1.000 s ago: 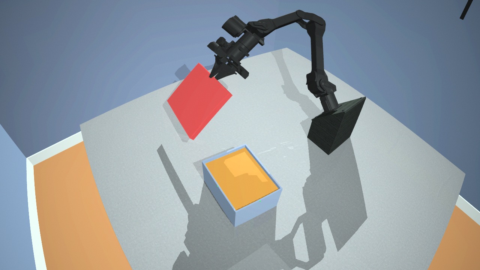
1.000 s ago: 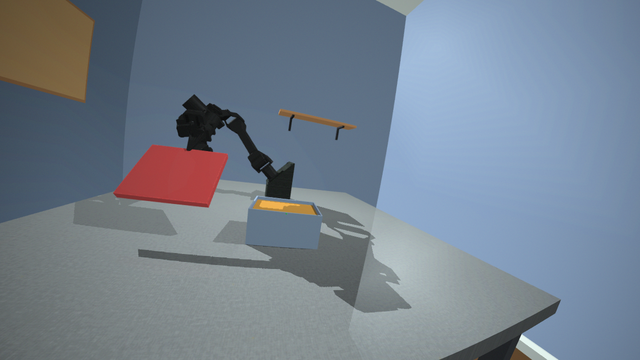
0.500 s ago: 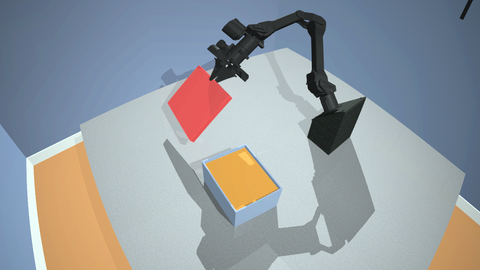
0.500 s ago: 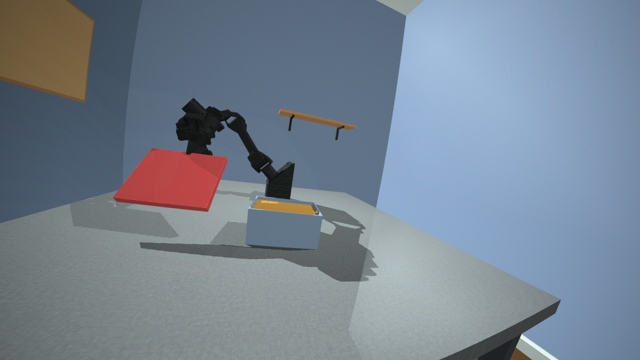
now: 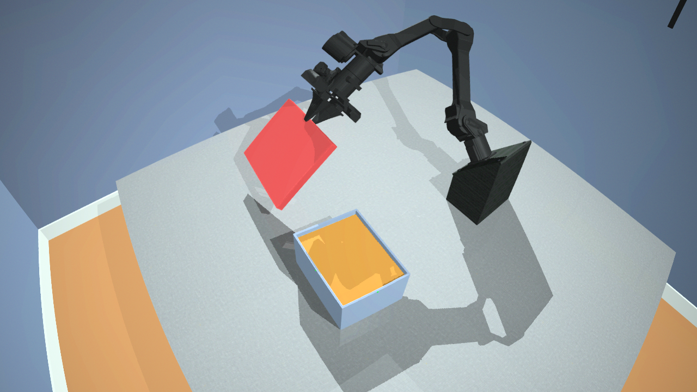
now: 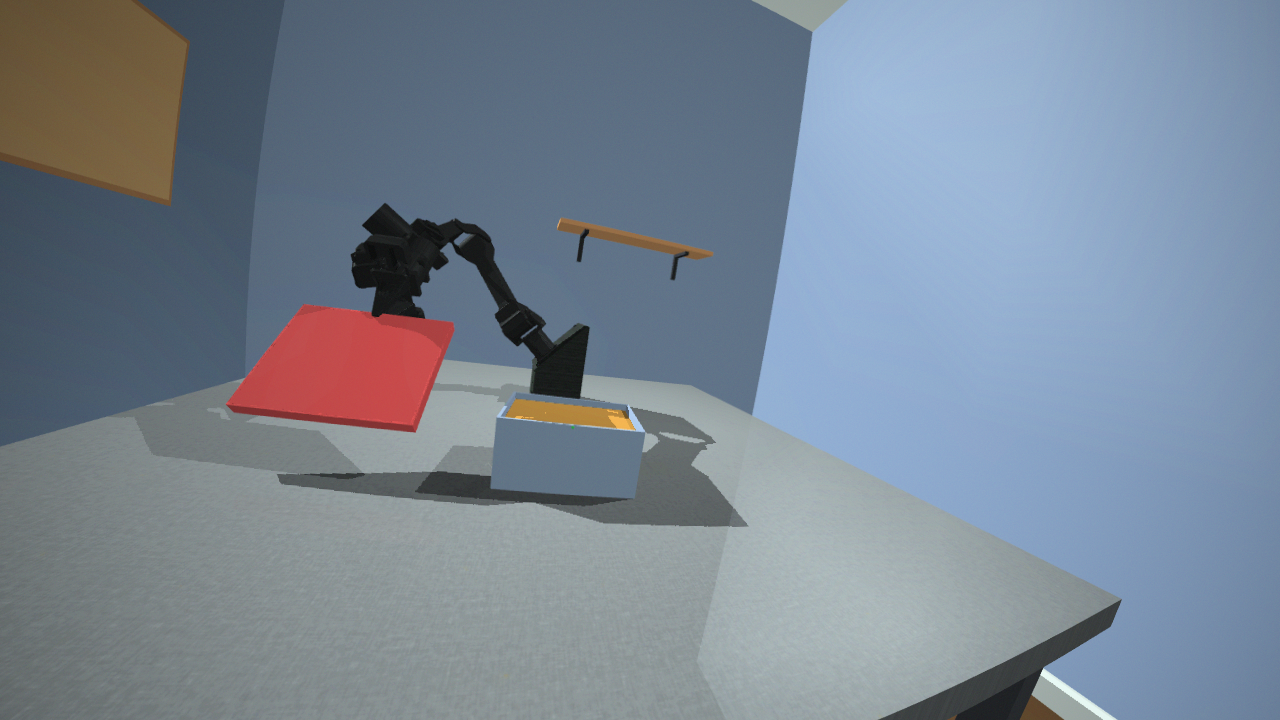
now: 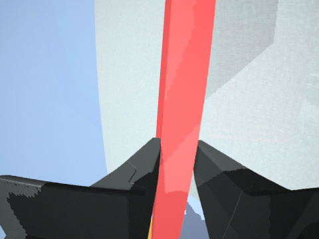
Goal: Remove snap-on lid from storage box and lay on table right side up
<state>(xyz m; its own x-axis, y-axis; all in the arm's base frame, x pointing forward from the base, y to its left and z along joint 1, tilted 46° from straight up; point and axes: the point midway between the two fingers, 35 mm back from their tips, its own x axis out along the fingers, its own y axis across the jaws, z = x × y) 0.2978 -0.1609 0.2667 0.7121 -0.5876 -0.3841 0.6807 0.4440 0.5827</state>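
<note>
The red lid is 6 cm ahead of my gripper tip, 1 cm to the right of it and 5 cm below it. Also, from my gripper tip: pale blue storage box (12 cm ahead, 30 cm to the left, 13 cm below).
</note>
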